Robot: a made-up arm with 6 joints.
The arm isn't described. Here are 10 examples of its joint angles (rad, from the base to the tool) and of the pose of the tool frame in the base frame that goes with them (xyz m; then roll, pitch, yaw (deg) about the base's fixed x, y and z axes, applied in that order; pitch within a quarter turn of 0, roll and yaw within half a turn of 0).
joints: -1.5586 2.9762 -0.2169 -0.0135 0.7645 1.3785
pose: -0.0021 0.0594 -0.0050 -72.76 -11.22 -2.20
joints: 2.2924 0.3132 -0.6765 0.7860 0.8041 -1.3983
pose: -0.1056 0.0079 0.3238 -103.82 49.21 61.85
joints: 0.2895 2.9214 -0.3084 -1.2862 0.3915 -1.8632
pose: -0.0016 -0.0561 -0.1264 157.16 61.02 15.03
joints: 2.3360 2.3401 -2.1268 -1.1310 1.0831 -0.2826
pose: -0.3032 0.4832 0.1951 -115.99 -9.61 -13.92
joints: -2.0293 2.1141 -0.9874 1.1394 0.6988 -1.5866
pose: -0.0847 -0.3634 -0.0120 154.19 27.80 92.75
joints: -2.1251 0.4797 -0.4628 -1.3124 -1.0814 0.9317
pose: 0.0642 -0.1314 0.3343 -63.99 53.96 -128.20
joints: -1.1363 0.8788 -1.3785 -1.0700 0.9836 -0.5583
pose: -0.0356 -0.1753 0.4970 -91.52 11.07 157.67
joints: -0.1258 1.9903 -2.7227 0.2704 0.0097 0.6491
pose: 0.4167 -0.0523 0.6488 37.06 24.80 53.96
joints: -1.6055 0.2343 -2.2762 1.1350 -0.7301 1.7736
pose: -0.0692 0.5328 0.4697 -52.12 38.16 67.35
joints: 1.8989 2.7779 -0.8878 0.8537 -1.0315 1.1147
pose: -0.0137 0.3315 -0.2001 136.20 29.29 169.49
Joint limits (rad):
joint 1: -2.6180..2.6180
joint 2: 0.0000..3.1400
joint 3: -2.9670..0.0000
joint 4: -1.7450..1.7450
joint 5: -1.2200..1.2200
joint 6: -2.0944..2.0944
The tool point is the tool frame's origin. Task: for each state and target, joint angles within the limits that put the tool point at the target. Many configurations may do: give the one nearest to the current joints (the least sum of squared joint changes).
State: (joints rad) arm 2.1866 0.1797 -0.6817 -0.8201 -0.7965 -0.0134
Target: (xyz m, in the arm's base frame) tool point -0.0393 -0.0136 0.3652
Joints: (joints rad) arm 2.2138 0.0000 -0.3571 -0.5658 -0.5350 -0.0134
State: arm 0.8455 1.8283 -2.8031 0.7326 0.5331 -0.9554
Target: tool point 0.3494 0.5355 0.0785
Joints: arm 0.9067 2.6116 -2.3279 0.6683 0.6559 -0.9554
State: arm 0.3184 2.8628 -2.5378 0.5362 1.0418 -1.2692
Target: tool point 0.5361 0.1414 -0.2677
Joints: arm 0.2264 3.1400 -2.1911 0.5236 0.2419 -1.2692
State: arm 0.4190 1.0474 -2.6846 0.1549 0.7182 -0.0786
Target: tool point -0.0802 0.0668 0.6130
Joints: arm 0.1179 0.7410 -2.1251 0.5892 1.2200 -0.0786
